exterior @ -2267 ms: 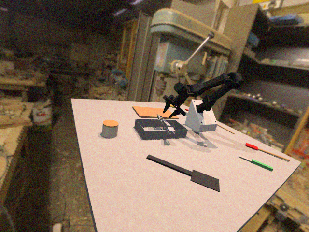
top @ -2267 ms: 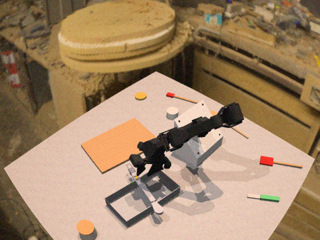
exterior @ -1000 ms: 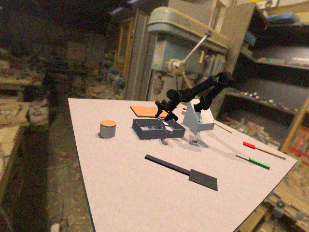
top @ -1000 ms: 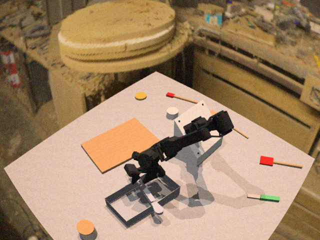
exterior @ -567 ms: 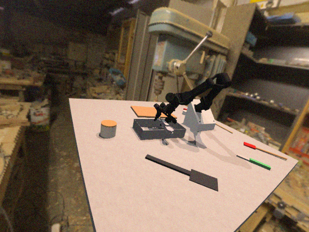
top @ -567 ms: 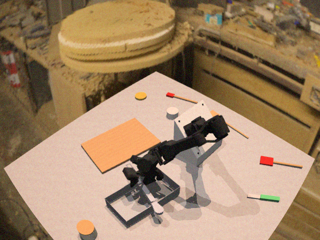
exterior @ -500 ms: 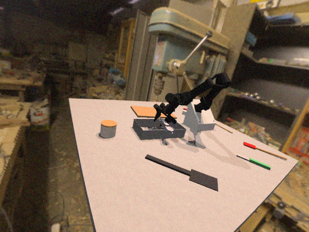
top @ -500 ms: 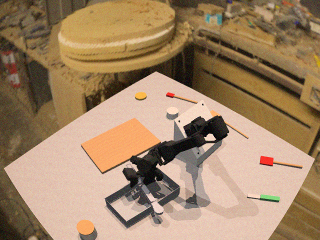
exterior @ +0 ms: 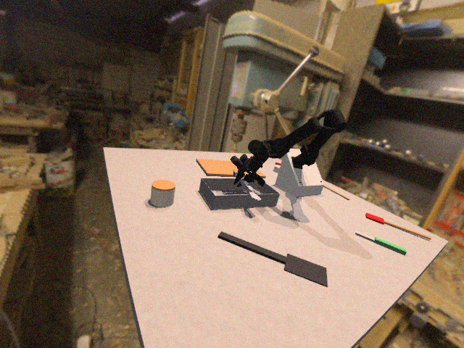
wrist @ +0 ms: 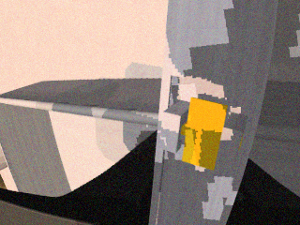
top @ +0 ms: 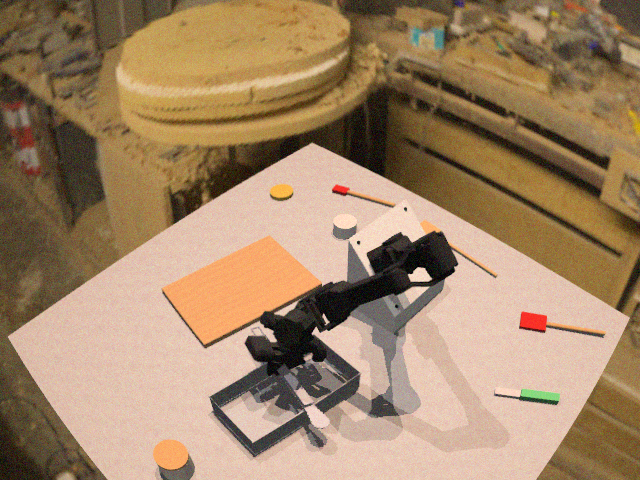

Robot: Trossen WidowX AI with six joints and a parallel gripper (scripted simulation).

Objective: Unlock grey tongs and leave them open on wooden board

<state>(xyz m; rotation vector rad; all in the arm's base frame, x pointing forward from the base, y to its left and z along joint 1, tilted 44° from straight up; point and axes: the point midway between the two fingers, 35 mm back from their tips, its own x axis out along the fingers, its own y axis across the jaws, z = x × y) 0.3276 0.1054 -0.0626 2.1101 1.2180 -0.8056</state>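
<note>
Right now my gripper tip is 10 mm short of the roasting tin and 60 mm to the right of it. Also, from my gripper tip: yellow lock piece (20 mm behind, 20 mm to the right, 30 mm above); then wooden board (120 mm behind, 300 mm to the right, 20 mm below); then orange-lidded can (330 mm ahead, 70 mm to the left).
</note>
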